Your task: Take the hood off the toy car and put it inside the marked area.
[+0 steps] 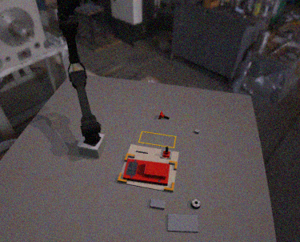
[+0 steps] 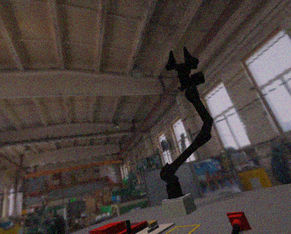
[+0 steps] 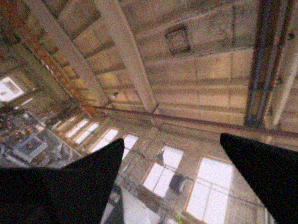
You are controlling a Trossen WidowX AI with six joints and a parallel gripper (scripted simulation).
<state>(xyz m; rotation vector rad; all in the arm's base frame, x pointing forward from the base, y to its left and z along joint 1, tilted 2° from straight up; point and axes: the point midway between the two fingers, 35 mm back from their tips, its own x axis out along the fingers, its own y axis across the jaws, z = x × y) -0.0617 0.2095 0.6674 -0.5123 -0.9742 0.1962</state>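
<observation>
The hood is 720 mm below my gripper tip, 370 mm ahead of it and 260 mm to the right of it.
</observation>
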